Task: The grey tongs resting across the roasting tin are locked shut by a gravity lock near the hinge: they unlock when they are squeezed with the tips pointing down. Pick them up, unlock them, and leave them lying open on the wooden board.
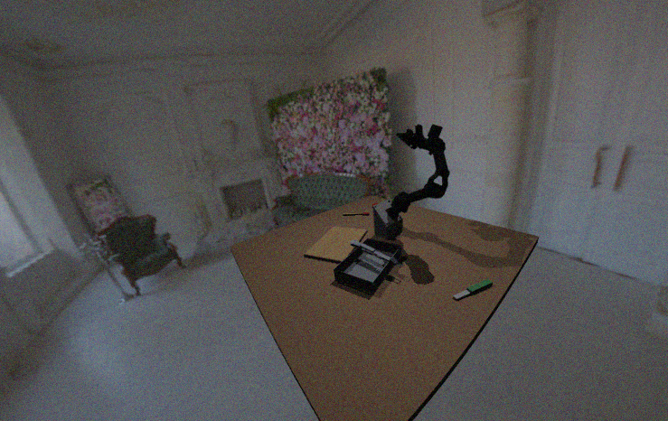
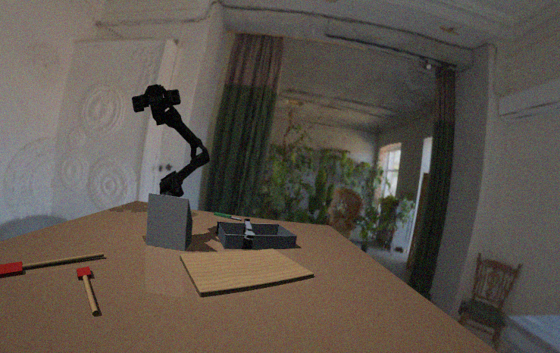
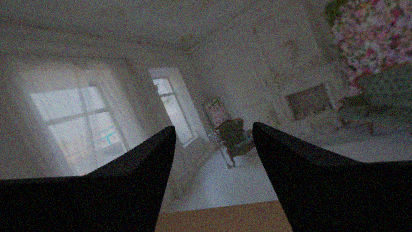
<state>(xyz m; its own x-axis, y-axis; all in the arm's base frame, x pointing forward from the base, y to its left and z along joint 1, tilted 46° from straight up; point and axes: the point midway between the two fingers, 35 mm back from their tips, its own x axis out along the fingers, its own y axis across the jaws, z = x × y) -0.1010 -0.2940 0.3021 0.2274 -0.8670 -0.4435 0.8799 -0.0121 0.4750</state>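
The roasting tin is 530 mm below my gripper tip, 450 mm ahead of it and 170 mm to the left of it. From my gripper tip the other things lie so: wooden board (550 mm below, 410 mm ahead, 130 mm to the right); red spatula (550 mm below, 330 mm to the right, 130 mm behind).
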